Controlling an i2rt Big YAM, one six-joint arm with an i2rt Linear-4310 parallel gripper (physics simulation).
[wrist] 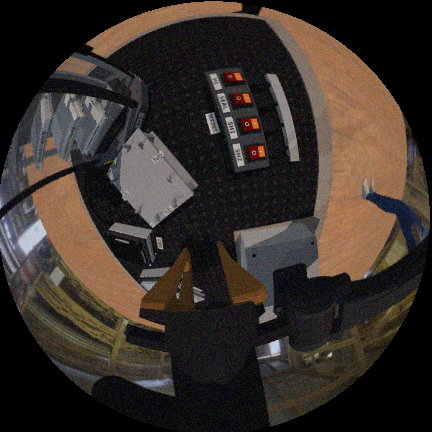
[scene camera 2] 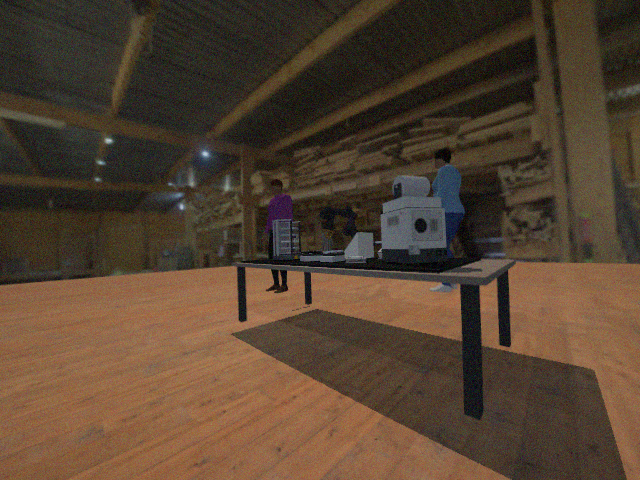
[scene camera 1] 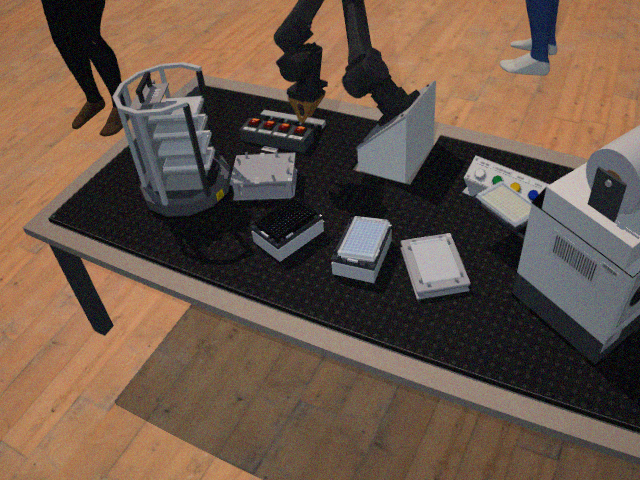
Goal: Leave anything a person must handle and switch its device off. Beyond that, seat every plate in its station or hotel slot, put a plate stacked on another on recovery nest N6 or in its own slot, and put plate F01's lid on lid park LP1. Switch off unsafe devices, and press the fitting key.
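Places are measured from the arm's base along level axes (x ahead, y left, z up), in millimetres.
Pixels of known places: gripper, fingertip midpoint: [wrist: 202,247] [scene camera 2: 327,238] [scene camera 1: 304,119]; arm's base, origin of the base link: [wrist: 289,289] [scene camera 2: 359,239] [scene camera 1: 400,110].
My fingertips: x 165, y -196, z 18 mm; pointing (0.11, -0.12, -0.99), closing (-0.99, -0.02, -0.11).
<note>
Ahead of a thing's pixels: the offset from my fingertips to its top centre. "*": to the spot under its first point.
My gripper [scene camera 1: 302,121] [wrist: 202,247] is partly open and empty, pointing down over the near SH2 end of the switch strip @(* 48 mm back, 138 mm right, 130 mm down) [scene camera 1: 276,138] [wrist: 245,111] in scene camera 1. The strip's four rockers, H1, SEAL, SH1 and SH2, look alike, red and orange. The plate hotel [scene camera 1: 170,205] [wrist: 142,100] holds several plates. The grey nest block @(111 mm ahead, 73 mm right, 86 mm down) [scene camera 1: 268,192] [wrist: 150,175] bears an N6 label and no plate. A black plate @(258 mm ahead, 92 mm left, 93 mm down) [scene camera 1: 288,222] and a blue plate @(241 mm ahead, 290 mm left, 85 mm down) [scene camera 1: 365,236] sit on two stations. A white plate or lid @(204 mm ahead, 449 mm left, 128 mm down) [scene camera 1: 438,260] lies on a low base. A cream plate @(45 mm ahead, 561 mm left, 37 mm down) [scene camera 1: 505,203] lies tilted by the key box @(* 89 mm back, 451 mm left, 95 mm down) [scene camera 1: 479,174].
The white wedge [scene camera 1: 395,144] [scene camera 2: 360,245] [wrist: 275,250] stands by the arm's base. A large white machine @(164 mm ahead, 795 mm left, 294 mm up) [scene camera 1: 573,253] [scene camera 2: 405,227] stands at the right and hides part of the key box. Two people [scene camera 2: 280,209] [scene camera 2: 448,186] stand behind the table.
</note>
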